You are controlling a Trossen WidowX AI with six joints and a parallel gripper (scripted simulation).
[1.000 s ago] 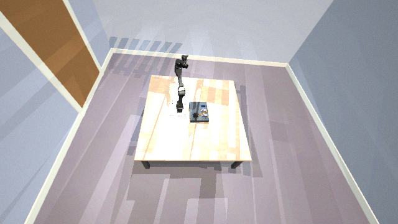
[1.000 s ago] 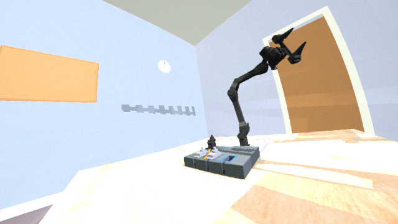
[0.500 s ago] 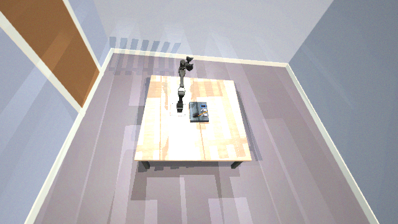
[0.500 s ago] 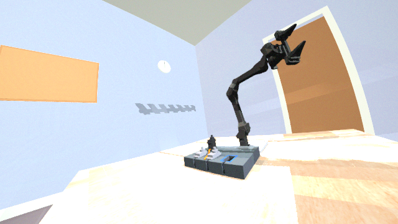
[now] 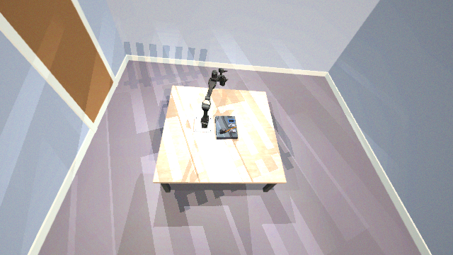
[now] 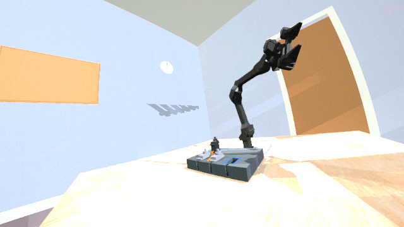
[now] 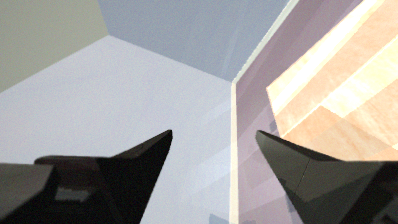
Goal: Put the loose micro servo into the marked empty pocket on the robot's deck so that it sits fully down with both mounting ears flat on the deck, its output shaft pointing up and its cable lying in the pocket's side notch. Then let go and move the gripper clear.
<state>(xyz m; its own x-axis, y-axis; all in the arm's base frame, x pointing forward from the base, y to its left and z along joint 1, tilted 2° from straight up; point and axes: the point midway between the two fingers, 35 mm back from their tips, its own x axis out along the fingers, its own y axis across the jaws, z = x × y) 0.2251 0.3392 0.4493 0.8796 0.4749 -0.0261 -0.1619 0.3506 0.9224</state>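
Right now my gripper tip is 44 cm above the robot deck, 38 cm to the left of it and 6 cm past it.
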